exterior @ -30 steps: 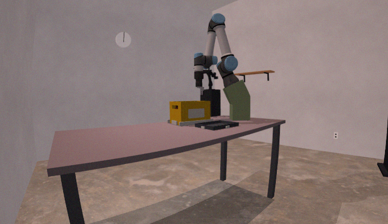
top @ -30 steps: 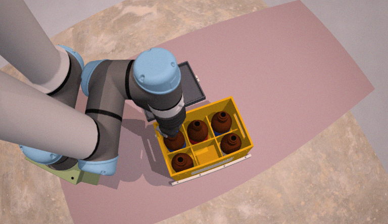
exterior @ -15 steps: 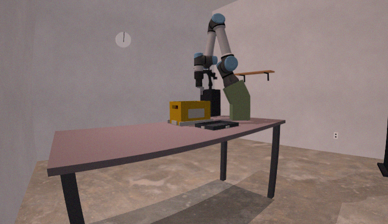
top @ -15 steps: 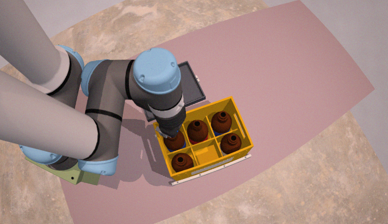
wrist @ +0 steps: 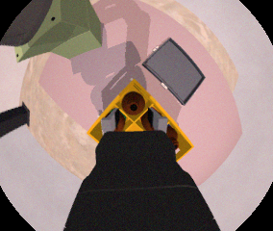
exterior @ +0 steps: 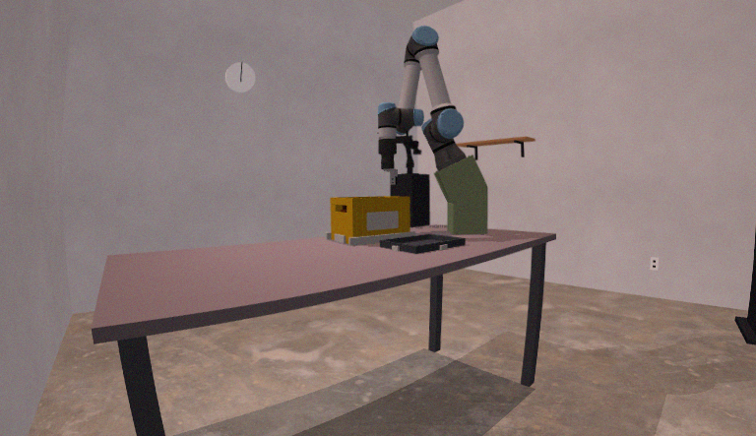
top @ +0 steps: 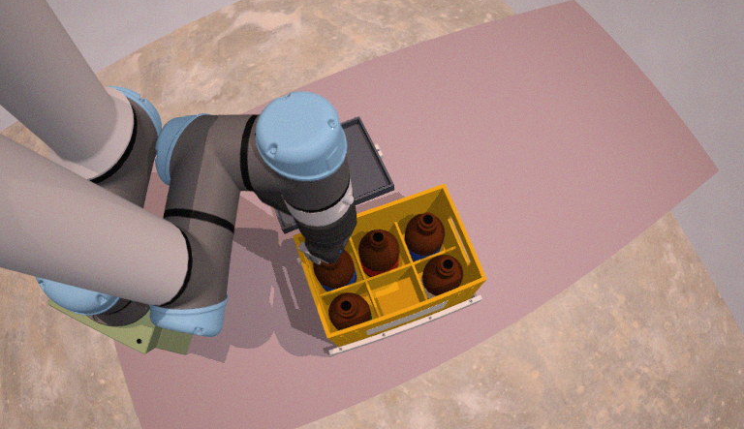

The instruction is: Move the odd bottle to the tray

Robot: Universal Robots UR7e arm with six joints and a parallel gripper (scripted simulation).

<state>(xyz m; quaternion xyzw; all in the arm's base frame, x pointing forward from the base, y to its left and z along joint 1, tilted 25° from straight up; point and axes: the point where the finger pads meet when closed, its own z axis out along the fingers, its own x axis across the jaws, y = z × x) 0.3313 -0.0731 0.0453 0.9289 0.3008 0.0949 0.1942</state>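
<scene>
Right now my hand is 8 cm short of the crate, 6 cm to the left of it and 16 cm above it. Round my hand: glass bottle 16 cm ahead, 12 cm to the right, 15 cm below; dark tray 9 cm ahead, 22 cm to the left, 23 cm below.
</scene>
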